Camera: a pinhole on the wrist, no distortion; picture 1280 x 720 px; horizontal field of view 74.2 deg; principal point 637.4 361.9 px. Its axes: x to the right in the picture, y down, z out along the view. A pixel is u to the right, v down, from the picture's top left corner.
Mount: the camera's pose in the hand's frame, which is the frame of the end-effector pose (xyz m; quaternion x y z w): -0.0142 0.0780 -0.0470 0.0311 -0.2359 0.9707 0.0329
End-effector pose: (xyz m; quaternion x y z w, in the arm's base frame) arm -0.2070 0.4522 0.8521 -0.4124 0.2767 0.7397 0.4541
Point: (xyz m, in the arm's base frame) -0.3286 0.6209 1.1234
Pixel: 997 37
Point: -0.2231 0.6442 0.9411
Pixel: 594 398
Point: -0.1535 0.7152 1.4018
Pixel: 1236 347
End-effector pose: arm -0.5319 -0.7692 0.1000 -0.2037 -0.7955 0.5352 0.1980
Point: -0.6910 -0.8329 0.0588
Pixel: 250 254
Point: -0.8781 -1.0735 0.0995
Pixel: 449 317
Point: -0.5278 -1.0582 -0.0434
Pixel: 1153 92
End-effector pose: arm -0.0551 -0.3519 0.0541 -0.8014 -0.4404 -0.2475 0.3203
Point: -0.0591 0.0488 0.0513
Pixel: 210 446
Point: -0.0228 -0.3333 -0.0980
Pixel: 1057 27
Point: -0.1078 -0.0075 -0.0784
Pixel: 507 396
